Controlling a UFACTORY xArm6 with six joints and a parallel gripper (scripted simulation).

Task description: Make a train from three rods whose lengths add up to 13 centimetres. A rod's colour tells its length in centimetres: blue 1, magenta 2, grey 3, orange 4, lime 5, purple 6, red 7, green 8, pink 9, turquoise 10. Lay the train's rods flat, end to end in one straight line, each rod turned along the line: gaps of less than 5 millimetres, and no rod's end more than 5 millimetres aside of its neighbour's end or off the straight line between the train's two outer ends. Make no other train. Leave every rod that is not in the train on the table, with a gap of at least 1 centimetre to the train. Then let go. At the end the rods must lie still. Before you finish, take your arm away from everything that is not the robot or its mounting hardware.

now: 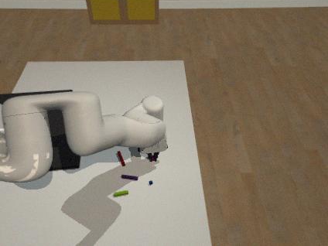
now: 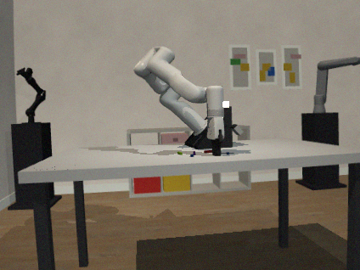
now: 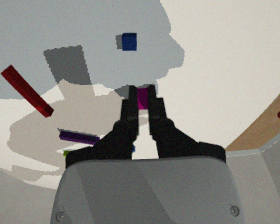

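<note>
The purple rod lies 80 mm behind my hand, 90 mm to the right of it and 20 mm below it. From my hand the other things lie so: magenta rod: 20 mm below; red rod: 130 mm behind, 20 mm below; lime rod: 110 mm behind, 160 mm to the right, 20 mm below.
</note>
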